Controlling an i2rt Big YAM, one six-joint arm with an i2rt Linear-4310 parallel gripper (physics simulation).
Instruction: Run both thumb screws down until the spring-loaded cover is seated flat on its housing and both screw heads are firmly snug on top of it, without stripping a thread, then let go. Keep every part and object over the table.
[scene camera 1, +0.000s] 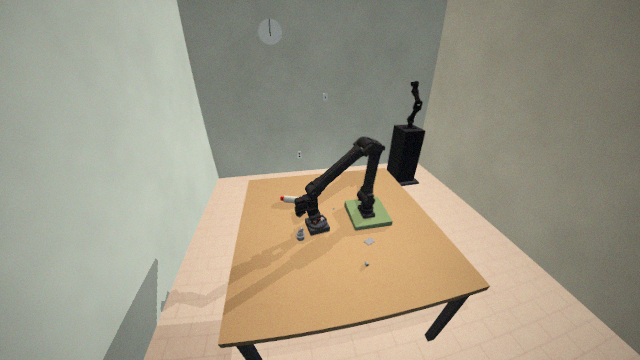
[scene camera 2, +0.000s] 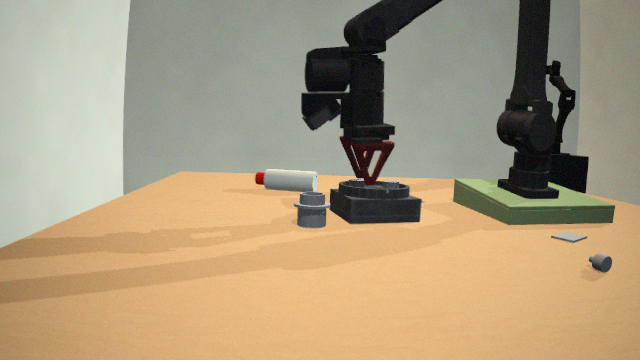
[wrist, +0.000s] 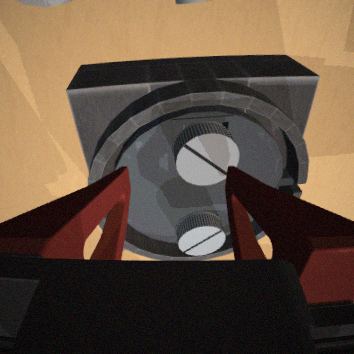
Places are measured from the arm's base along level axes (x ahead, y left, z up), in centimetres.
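Pixels of known places: gripper, fingertip midpoint: (scene camera 1: 314, 221) (scene camera 2: 365, 181) (wrist: 177, 176); arm's base, link origin: (scene camera 1: 366, 211) (scene camera 2: 526, 192).
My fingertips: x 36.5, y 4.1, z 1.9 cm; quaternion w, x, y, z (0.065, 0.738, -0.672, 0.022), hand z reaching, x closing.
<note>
Ahead of a thing's pixels: the offset from my fingertips to its top centre.
The dark square housing @[dx -2.1, dy -1.7, dz -0.7 cm] (scene camera 1: 318, 231) (scene camera 2: 382, 210) (wrist: 80, 110) stands on the table. Its round grey cover @[dx -2.1, dy -1.7, dz -1.3 cm] (wrist: 150, 210) lies inside the raised ring; I cannot tell whether it is fully flat. In the wrist view, one slotted thumb screw @[dx +1.0, dy -1.3, dz +0.1 cm] (wrist: 206, 160) looks larger, with its knurled side showing. The other thumb screw @[dx -5.3, dy -2.1, dz -0.1 cm] (wrist: 202, 241) is nearer the gripper body and looks smaller. My gripper (scene camera 2: 365, 181) (wrist: 177, 176) is open and empty, its red fingers pointing down low over the cover. The right fingertip overlaps the larger-looking head's edge in the wrist view. How far each screw is down is unclear.
A grey flanged cylinder @[dx +9.6, dy +5.9, dz -1.3 cm] (scene camera 1: 300, 235) (scene camera 2: 312, 215) stands close left of the housing. A white bottle with a red cap @[dx +11.8, dy -32.1, dz -1.3 cm] (scene camera 1: 289, 199) (scene camera 2: 292, 180) lies behind. A flat grey plate @[dx -30.2, dy +17.6, dz -6.0 cm] (scene camera 1: 369, 241) (scene camera 2: 569, 237) and small knob @[dx -21.8, dy +32.6, dz -4.3 cm] (scene camera 1: 367, 264) (scene camera 2: 601, 263) lie right, near the green base (scene camera 2: 480, 204).
</note>
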